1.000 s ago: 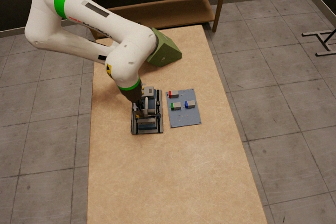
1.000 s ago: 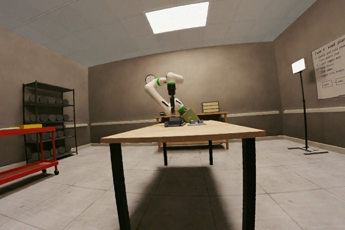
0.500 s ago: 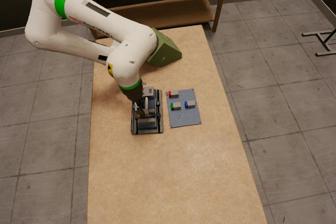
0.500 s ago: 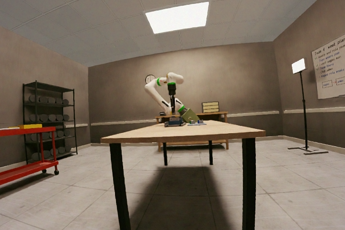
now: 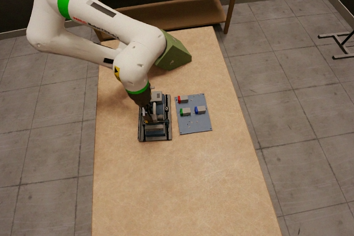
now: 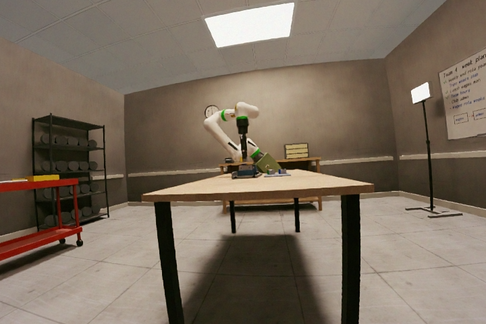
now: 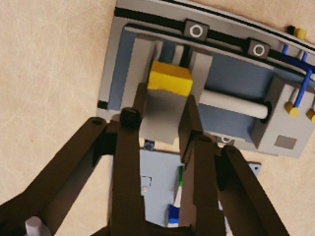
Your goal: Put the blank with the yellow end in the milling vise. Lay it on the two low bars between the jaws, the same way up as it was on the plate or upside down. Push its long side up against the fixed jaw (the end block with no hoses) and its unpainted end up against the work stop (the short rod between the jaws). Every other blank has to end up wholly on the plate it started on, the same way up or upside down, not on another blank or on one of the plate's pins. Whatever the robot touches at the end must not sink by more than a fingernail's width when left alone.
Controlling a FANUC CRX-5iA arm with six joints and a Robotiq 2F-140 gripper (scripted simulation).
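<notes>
Now: hand 30 mm short of the fixed jaw and 100 mm above it. The rest, counted from my hand: green-ended blank (40 mm behind, 200 mm to the left, 150 mm below); then hose end block (160 mm behind, 50 mm to the left, 100 mm below); then work stop (10 mm ahead, 50 mm to the left, 90 mm below).
</notes>
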